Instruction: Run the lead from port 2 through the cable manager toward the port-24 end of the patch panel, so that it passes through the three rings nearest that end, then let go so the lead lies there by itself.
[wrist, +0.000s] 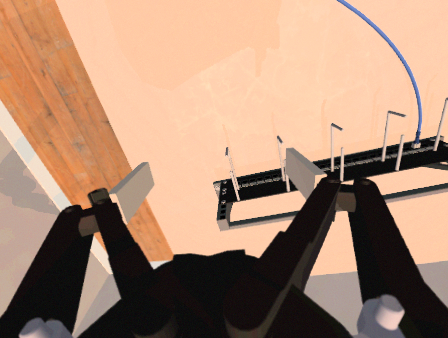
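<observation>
The blue lead (411, 78) is plugged in near the right end of the black patch panel (416, 145). It rises from its plug and curves up and left, out of the top edge, away from the rings. The cable manager (252, 193) runs along the panel with several pale upright rings; the ring (332, 145) right of my right finger and the ring (385, 137) further right show clearly. The rings stand empty where they show. My gripper (217, 167) is open and empty, its right fingertip overlapping the middle-left part of the manager in view and its left fingertip beyond the manager's left end.
A wooden strip (75, 105) runs along the left side of the pale table top (165, 125). A grey floor (25, 185) shows beyond it at the left. The panel's frame bar (265, 220) runs along the near side, partly behind my right finger.
</observation>
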